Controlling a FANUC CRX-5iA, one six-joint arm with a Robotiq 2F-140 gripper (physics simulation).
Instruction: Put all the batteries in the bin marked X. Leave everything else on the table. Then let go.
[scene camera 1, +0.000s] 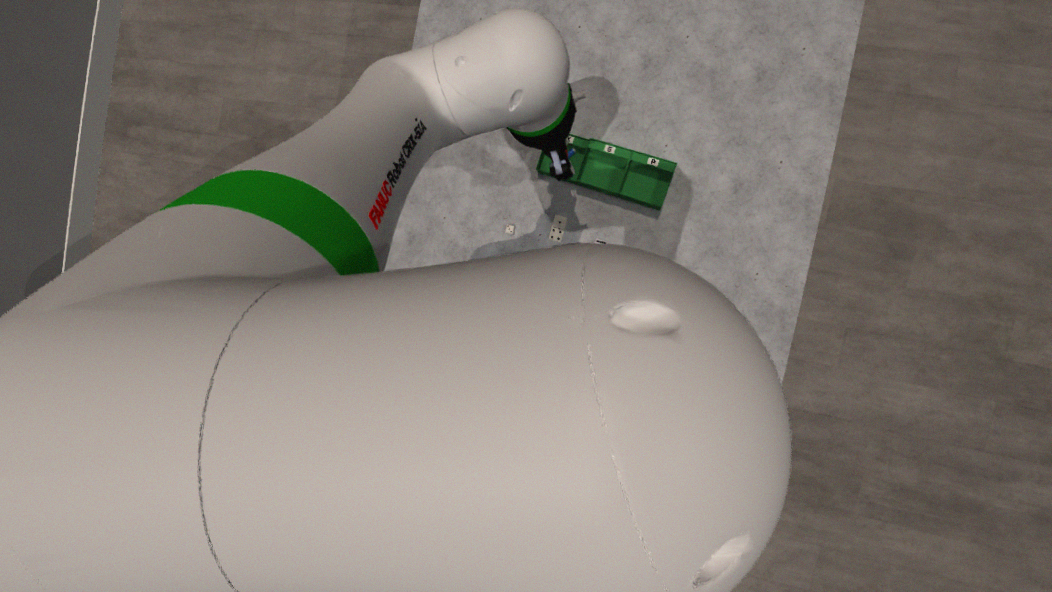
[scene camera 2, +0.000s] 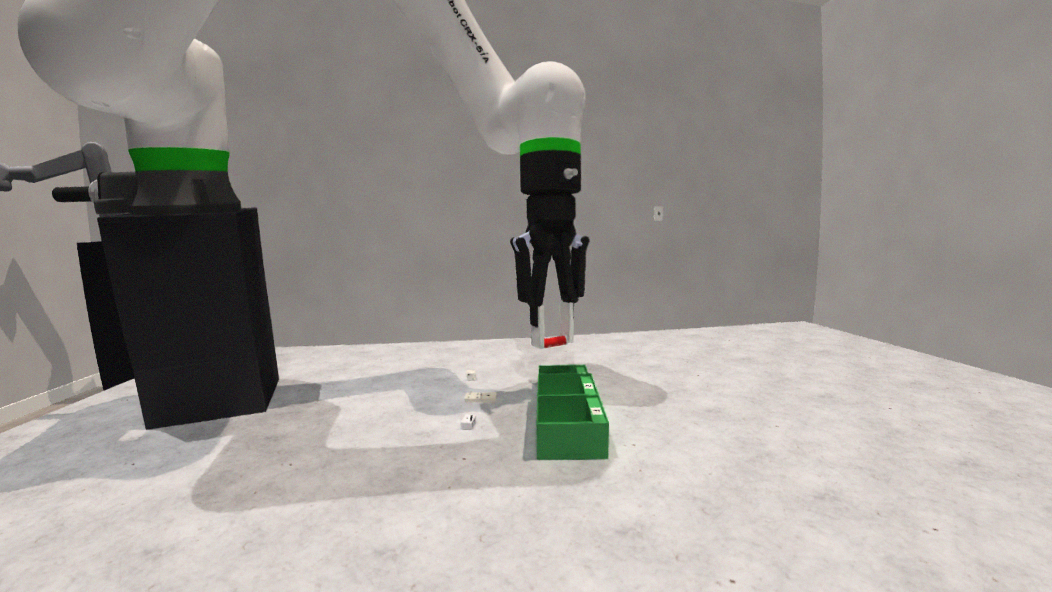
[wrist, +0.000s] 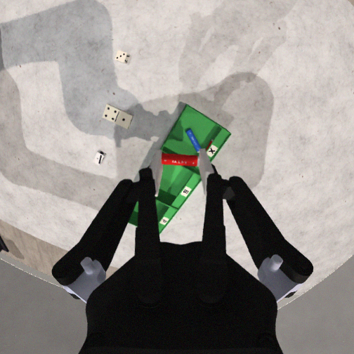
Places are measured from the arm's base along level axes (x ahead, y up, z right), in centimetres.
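Pixels of known places: gripper, fingertip midpoint: (scene camera 1: 564, 158) (scene camera 2: 552, 343); arm's base at its link origin: (scene camera 2: 188, 211).
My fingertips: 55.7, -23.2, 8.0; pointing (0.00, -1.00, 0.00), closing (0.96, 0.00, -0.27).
Ahead of a thing's pixels: the offset from my fingertips to its top centre, as dx, dy, dz.
My gripper (scene camera 1: 560, 175) (scene camera 2: 556, 341) (wrist: 180, 158) is shut on a red battery, held level above the green three-part tray {-0.1, -4.2, +6.9} (scene camera 2: 572, 441) (wrist: 182, 182). The held battery {+0.1, +1.0, +0.0} (scene camera 2: 554, 341) (wrist: 175, 160) spans between the fingertips. In the wrist view it appears over the divider between compartments X and B. The X compartment (wrist: 186, 120) is at the tray's far end from scene camera 2. A blue battery {+2.2, -7.1, -0.7} (scene camera 1: 570, 152) (wrist: 192, 140) lies inside it. Part of another red battery (wrist: 209, 145) shows beside the X label; the right finger partly hides that area.
A cream domino {-11.7, -8.1, -1.8} (scene camera 1: 557, 228) (scene camera 2: 480, 396) (wrist: 117, 116), a die {-12.3, -7.2, -11.5} (scene camera 1: 509, 229) (scene camera 2: 470, 375) (wrist: 122, 56) and a small white block with a black mark {-14.6, -7.7, +6.9} (scene camera 1: 601, 241) (scene camera 2: 467, 421) (wrist: 100, 157) lie on the table beside the tray. The arm's black pedestal (scene camera 2: 198, 316) stands left in scene camera 2.
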